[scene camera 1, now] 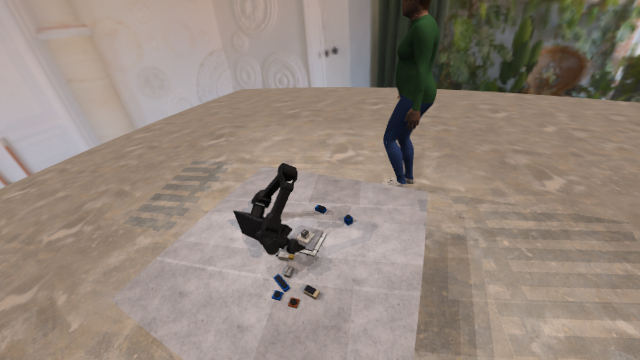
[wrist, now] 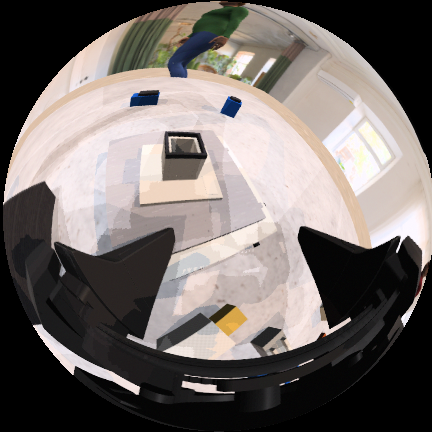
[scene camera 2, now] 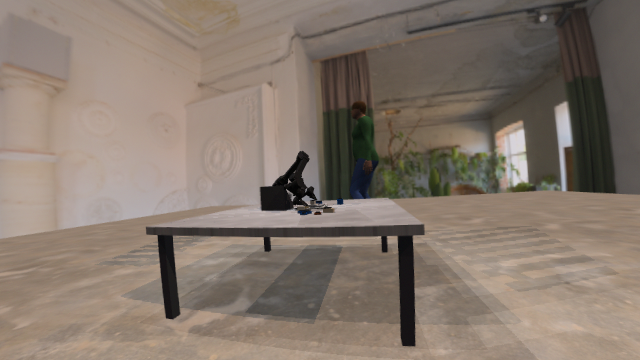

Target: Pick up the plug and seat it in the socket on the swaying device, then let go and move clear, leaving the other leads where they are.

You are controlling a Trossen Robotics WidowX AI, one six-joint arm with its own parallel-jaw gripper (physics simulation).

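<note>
The socket [scene camera 1: 304, 233] [wrist: 184, 167] is an upright grey box with a black rim and an open top. It stands on a cream base on the grey plate of the device [scene camera 1: 314, 242] [wrist: 240, 200]. A pale block [scene camera 1: 283, 255] [wrist: 200, 345] with a yellow end piece [scene camera 1: 291, 257] [wrist: 234, 321] looks like the plug. It lies on the table beside the device, low in the wrist view. My gripper [wrist: 238, 233] is open, fingers wide apart with nothing between them. It is near the device's near edge and the pale block. In scene camera 1 my arm partly hides that area.
A grey connector [scene camera 1: 289, 271] [wrist: 270, 340] lies near the pale block. Beyond it are a long blue piece [scene camera 1: 281, 282], a small blue one [scene camera 1: 277, 295], an orange one [scene camera 1: 294, 302] and a cream one [scene camera 1: 311, 291]. Two blue blocks [scene camera 1: 320, 208] [scene camera 1: 348, 220] stand behind the device. A person [scene camera 1: 417, 65] is beyond the table.
</note>
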